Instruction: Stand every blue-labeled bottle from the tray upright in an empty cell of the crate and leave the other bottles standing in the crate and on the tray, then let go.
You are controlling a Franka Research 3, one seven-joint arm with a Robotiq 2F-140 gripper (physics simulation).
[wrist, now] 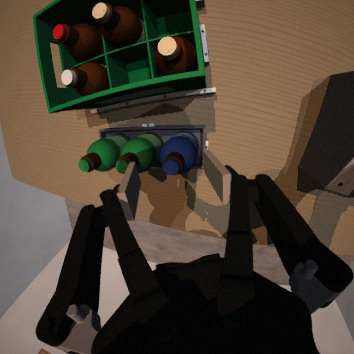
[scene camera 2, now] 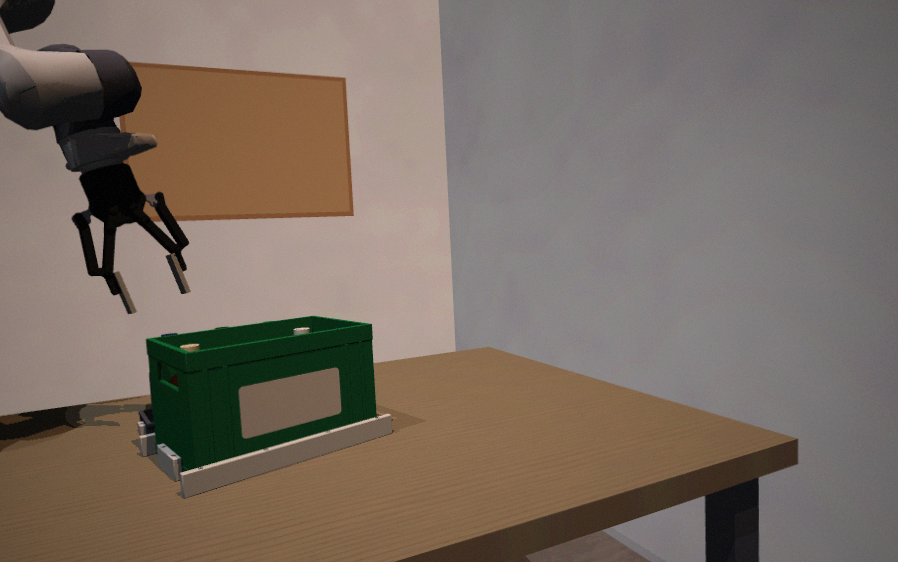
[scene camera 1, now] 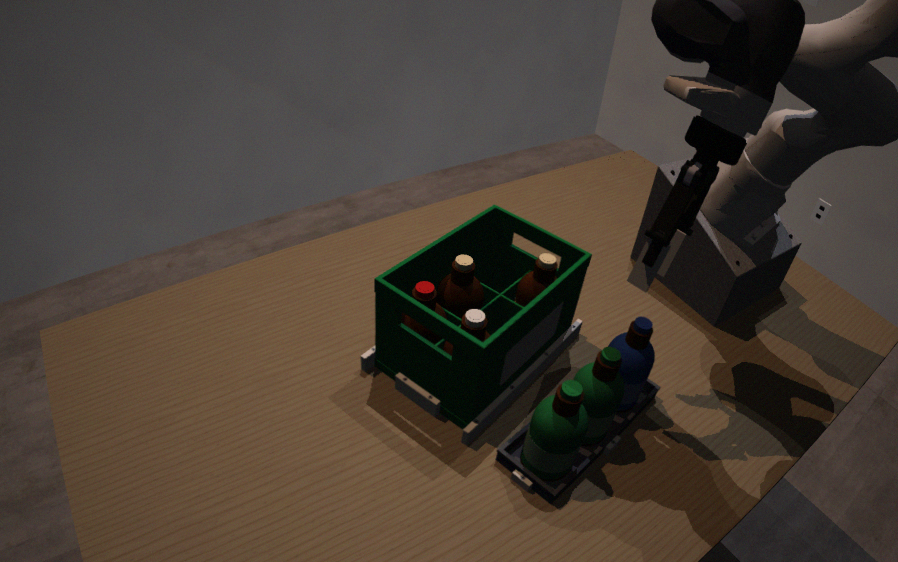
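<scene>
The blue bottle (scene camera 1: 632, 357) (wrist: 178, 150) stands upright at the robot-base end of the dark tray (scene camera 1: 543, 488) (wrist: 175, 128). Two green bottles (scene camera 1: 556, 424) (scene camera 1: 599, 391) (wrist: 104, 152) (wrist: 139, 151) stand beside it. The green crate (scene camera 1: 423, 371) (scene camera 2: 218, 404) (wrist: 180, 79) holds brown bottles with a red cap (wrist: 60, 33), a white cap (wrist: 69, 77) and two tan caps (wrist: 101, 11) (wrist: 168, 46). In the wrist view its lower middle and upper right cells are empty. My gripper (scene camera 1: 652, 255) (scene camera 2: 158, 301) (wrist: 170, 166) is part open and empty, high above table level, clear of the bottles.
Light rails (scene camera 1: 523, 384) (scene camera 2: 284, 453) (wrist: 165, 96) border the crate's foot; one lies between crate and tray. The robot's base block (scene camera 1: 721, 271) (wrist: 330, 135) stands on the table (scene camera 1: 231, 397) (scene camera 2: 529, 450), beyond the blue bottle's end of the tray.
</scene>
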